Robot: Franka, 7 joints.
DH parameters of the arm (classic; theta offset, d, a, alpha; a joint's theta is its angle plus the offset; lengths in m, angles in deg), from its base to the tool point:
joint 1: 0 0.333 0 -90
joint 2: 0 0 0 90
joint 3: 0 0.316 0.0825 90
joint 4: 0 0 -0.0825 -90
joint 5: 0 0.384 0 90
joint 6: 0 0 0.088 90
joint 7: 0 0.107 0 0
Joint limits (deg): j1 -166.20..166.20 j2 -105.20..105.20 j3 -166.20..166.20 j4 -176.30..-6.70 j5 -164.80..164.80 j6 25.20..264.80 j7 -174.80..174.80
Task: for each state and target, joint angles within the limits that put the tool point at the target. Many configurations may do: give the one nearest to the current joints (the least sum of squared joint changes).
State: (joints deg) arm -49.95 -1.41 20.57 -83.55 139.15 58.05 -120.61
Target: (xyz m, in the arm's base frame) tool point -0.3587 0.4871 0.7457
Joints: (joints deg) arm -27.67 -65.22 42.77 -56.84 136.25 42.07 -120.61
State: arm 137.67 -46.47 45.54 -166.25 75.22 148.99 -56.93
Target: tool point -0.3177 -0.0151 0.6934
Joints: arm 137.76 -62.15 31.88 -141.26 73.95 154.91 -56.93
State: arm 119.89 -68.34 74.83 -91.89 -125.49 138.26 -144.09
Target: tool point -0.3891 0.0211 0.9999
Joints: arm 97.35 -33.15 44.01 -77.83 -125.72 130.90 -144.09
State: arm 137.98 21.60 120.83 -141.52 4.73 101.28 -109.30
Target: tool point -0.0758 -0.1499 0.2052
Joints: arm 125.40 13.21 109.64 -167.07 -2.87 85.37 -109.30
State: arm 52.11 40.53 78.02 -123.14 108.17 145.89 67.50
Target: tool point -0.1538 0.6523 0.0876
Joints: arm 58.14 72.18 52.57 -92.18 106.92 145.67 67.50
